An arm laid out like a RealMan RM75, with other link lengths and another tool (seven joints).
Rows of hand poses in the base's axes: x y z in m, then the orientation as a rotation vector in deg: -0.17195, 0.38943, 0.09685, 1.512, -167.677, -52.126; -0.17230, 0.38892, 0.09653, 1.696, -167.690, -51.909; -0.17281, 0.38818, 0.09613, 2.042, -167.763, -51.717; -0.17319, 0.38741, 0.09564, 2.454, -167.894, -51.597; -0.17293, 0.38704, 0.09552, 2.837, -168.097, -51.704; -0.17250, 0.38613, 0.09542, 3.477, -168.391, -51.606; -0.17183, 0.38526, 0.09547, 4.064, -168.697, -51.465; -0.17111, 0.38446, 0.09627, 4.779, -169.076, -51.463; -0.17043, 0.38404, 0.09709, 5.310, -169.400, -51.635; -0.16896, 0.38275, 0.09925, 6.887, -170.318, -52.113; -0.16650, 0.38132, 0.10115, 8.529, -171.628, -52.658; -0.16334, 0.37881, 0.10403, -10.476, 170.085, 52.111
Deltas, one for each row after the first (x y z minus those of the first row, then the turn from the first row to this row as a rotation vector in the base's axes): -0.00035, -0.00051, -0.00032, -0.133, 0.010, 0.134; -0.00086, -0.00125, -0.00072, -0.258, -0.076, 0.349; -0.00124, -0.00202, -0.00121, -0.347, -0.248, 0.580; -0.00098, -0.00239, -0.00133, -0.308, -0.542, 0.747; -0.00055, -0.00330, -0.00143, -0.407, -0.918, 1.067; 0.00012, -0.00417, -0.00138, -0.535, -1.285, 1.354; 0.00084, -0.00497, -0.00058, -0.587, -1.784, 1.681; 0.00152, -0.00539, 0.00024, -0.526, -2.241, 1.890; 0.00299, -0.00668, 0.00240, -0.357, -3.555, 2.517; 0.00545, -0.00811, 0.00430, -0.217, -5.268, 3.041; 0.00861, -0.01062, 0.00718, -0.194, -7.636, 3.668
